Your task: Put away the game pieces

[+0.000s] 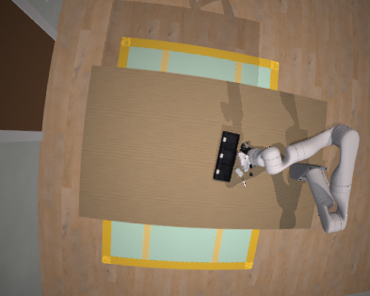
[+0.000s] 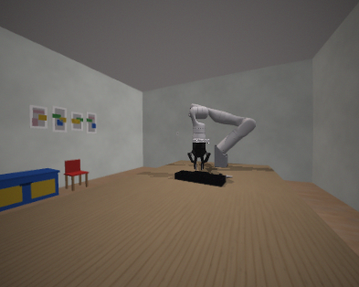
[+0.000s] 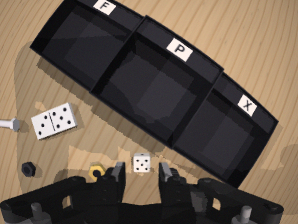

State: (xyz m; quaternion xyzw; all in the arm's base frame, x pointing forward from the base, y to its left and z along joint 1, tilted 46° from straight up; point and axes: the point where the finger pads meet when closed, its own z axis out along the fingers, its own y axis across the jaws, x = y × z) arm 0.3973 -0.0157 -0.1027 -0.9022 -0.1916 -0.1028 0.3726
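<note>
Right now the white die is 50 mm below my hand. Round my hand: yellow ring 50 mm below, 40 mm to the left, 30 mm behind; joined black bins 80 mm ahead, 40 mm below, 20 mm to the left; white domino 100 mm to the left, 50 mm below, 10 mm behind.
</note>
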